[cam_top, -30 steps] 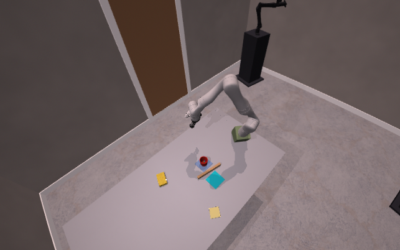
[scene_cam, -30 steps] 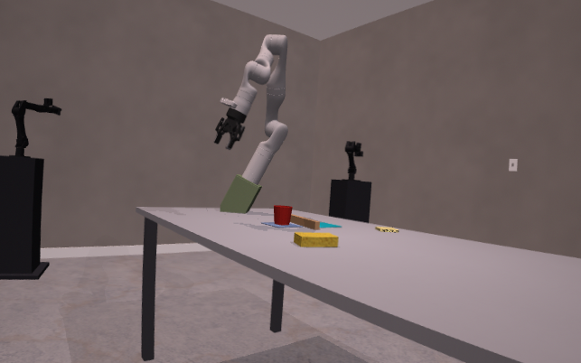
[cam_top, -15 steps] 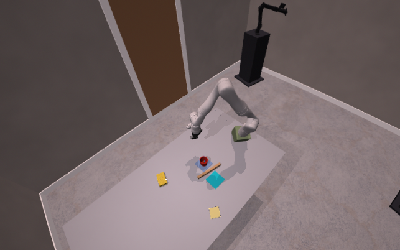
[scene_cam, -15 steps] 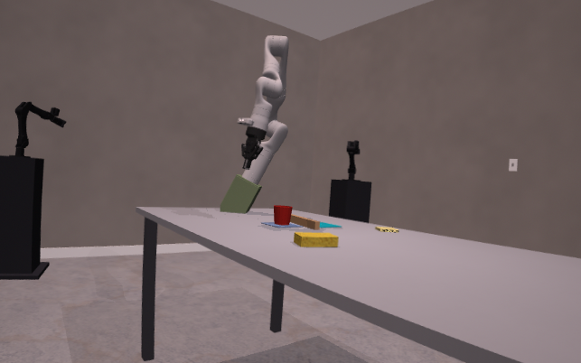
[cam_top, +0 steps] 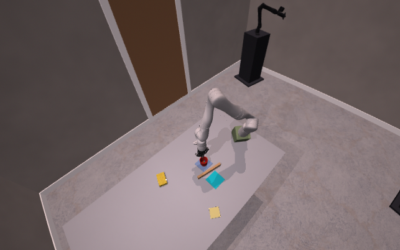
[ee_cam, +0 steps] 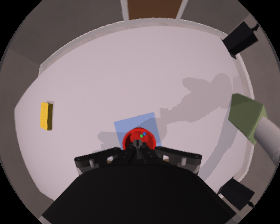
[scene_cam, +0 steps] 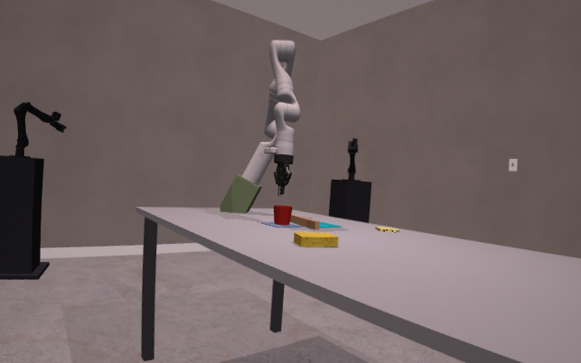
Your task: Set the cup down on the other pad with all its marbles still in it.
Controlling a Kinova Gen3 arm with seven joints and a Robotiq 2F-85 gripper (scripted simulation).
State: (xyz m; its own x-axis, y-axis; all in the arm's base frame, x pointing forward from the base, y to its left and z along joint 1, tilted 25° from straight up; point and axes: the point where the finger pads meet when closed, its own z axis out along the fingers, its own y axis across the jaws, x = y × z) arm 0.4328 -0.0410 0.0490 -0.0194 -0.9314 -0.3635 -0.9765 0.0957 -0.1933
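The red cup lies 1 cm to the left of my hand and 11 cm below it. Round my hand: wooden rail: 10 cm to the left, 13 cm below; then yellow sponge: 39 cm ahead, 6 cm to the right, 12 cm below.
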